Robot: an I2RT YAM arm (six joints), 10 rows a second.
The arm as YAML. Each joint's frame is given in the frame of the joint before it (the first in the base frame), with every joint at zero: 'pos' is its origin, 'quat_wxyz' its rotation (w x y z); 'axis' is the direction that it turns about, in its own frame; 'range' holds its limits. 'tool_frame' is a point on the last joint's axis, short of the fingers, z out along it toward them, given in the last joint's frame.
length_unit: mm
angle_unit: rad
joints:
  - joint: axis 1
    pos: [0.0, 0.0, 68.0]
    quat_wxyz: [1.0, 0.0, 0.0, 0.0]
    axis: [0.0, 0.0, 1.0]
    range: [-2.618, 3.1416]
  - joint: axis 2
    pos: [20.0, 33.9, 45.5]
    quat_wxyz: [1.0, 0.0, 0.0, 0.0]
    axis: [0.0, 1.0, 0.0]
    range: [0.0, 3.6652]
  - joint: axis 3
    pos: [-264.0, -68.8, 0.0]
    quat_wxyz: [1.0, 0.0, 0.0, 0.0]
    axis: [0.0, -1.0, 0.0]
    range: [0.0, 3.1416]
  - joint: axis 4
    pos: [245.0, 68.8, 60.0]
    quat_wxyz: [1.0, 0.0, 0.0, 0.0]
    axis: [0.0, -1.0, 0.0]
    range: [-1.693, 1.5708]
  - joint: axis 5
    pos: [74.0, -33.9, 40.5]
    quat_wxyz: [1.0, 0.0, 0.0, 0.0]
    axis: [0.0, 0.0, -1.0]
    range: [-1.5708, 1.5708]
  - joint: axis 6
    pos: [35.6, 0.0, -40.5]
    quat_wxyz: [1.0, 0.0, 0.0, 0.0]
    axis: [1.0, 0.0, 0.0]
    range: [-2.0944, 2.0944]
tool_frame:
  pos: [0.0, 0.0, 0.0]
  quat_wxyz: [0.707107, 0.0, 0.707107, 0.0]
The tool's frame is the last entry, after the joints.
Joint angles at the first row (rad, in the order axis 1, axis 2, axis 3, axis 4, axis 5, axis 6):
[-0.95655, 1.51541, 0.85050, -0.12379, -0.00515, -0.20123]
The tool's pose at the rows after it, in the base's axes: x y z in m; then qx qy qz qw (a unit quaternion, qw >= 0):
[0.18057, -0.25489, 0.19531, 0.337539, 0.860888, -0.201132, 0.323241]
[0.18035, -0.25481, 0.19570, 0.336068, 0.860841, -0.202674, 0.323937]
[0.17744, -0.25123, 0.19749, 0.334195, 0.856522, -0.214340, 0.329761]
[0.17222, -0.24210, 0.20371, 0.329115, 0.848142, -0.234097, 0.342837]
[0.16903, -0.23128, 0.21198, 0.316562, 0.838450, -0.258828, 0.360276]
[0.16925, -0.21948, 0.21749, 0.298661, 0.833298, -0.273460, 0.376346]
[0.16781, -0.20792, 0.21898, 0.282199, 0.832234, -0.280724, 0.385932]
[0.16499, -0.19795, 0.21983, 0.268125, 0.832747, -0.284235, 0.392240]
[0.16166, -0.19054, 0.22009, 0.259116, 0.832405, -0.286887, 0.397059]
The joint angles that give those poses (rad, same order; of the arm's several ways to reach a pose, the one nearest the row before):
[-0.95655, 1.51544, 0.85051, -0.12492, -0.01850, -0.20161]
[-0.95693, 1.51349, 0.84937, -0.12267, -0.01812, -0.20504]
[-0.95655, 1.48831, 0.82568, -0.09976, -0.00591, -0.21000]
[-0.95082, 1.42807, 0.78337, -0.07000, 0.01393, -0.21686]
[-0.93481, 1.36090, 0.74215, -0.03338, 0.03910, -0.23213]
[-0.90697, 1.30561, 0.70670, -0.00516, 0.05397, -0.24701]
[-0.88370, 1.25564, 0.66853, 0.01012, 0.06046, -0.26265]
[-0.86767, 1.20870, 0.63611, 0.01201, 0.06008, -0.27791]
[-0.85887, 1.16981, 0.60941, 0.01241, 0.05857, -0.28819]

